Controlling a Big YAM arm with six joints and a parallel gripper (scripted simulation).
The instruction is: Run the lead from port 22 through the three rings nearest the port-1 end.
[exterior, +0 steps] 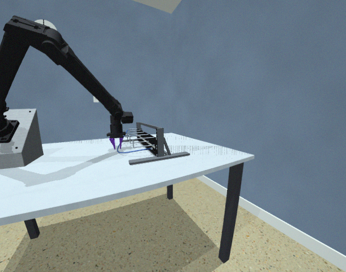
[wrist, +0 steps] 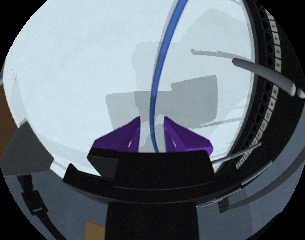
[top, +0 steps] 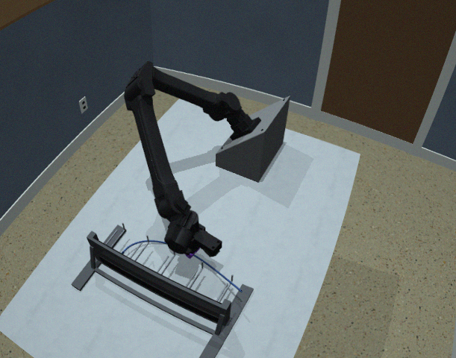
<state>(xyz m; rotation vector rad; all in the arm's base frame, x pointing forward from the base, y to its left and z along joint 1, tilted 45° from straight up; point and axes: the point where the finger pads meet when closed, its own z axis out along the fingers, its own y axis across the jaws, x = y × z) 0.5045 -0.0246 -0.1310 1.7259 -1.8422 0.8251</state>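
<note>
My hand is 18 cm short of the dark rack, 6 cm below it and 1 cm to the left of it.
</note>
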